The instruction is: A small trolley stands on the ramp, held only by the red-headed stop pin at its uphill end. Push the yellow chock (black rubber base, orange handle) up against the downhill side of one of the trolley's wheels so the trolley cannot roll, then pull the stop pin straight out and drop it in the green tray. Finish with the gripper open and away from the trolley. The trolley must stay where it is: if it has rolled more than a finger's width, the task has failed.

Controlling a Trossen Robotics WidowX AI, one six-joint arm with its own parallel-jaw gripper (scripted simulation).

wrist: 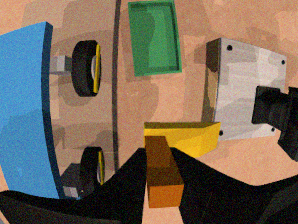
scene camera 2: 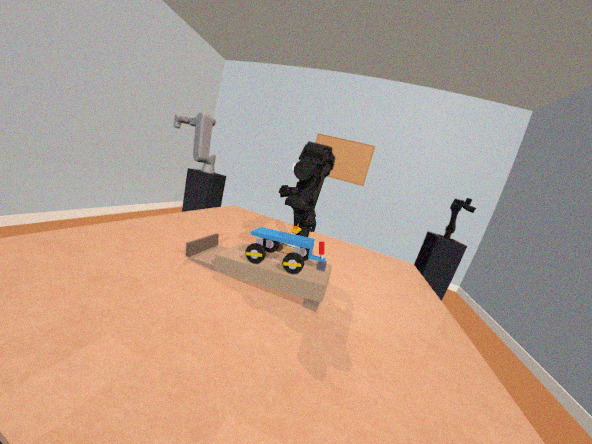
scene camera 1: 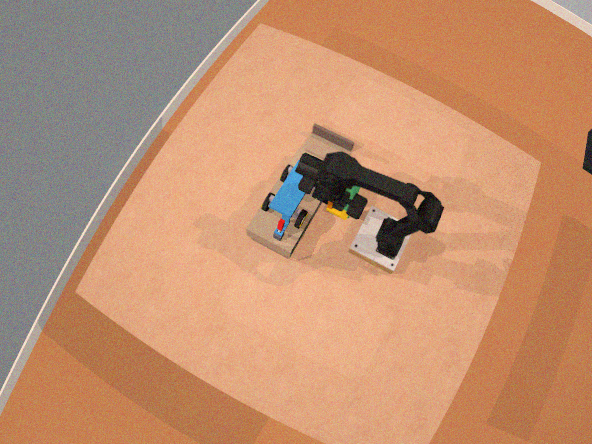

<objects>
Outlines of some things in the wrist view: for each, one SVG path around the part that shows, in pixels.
The gripper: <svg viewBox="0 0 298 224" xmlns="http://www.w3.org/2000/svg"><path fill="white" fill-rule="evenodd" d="M170 148L170 151L173 153L174 163L177 164L180 176L184 180L184 190L182 190L180 206L178 206L182 217L181 220L184 221L184 224L298 224L298 175L273 181L271 184L250 185L243 183L241 180L235 180L234 177L223 175L220 171L216 171L216 169L209 167L209 165L202 163L202 161L196 160L196 157L188 156L188 153L182 152L181 149L178 151L177 148ZM145 148L138 148L136 153L130 156L117 172L114 172L113 177L110 177L108 181L94 189L94 192L89 193L84 198L80 198L80 200L69 200L69 198L68 200L65 200L65 198L61 200L61 198L32 196L32 194L9 189L0 192L0 212L7 218L9 224L141 224L146 192Z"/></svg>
A yellow chock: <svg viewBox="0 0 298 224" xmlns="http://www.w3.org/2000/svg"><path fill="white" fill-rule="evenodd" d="M220 121L144 123L142 141L144 141L146 153L145 177L149 208L180 206L182 190L184 190L184 180L180 176L177 164L174 163L173 153L170 151L170 148L177 148L178 151L181 149L182 152L188 153L190 157L200 157L205 155L206 152L213 151L214 148L217 148L218 135L220 135L221 128Z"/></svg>
</objects>
